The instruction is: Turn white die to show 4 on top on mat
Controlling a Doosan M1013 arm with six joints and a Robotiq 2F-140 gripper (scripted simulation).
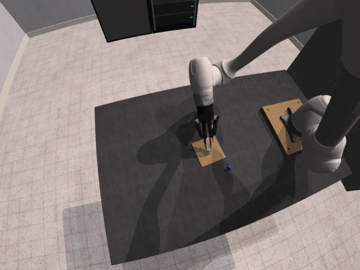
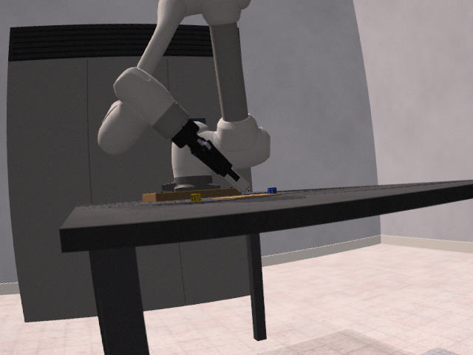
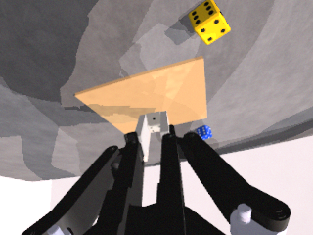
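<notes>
The white die is 20 mm to the left of my hand and 20 mm below it. Round my hand: blue die: 80 mm behind, 140 mm to the left, 40 mm below; tan mat: 20 mm to the left, 50 mm below; yellow die: 60 mm behind, 100 mm to the right, 40 mm below.
</notes>
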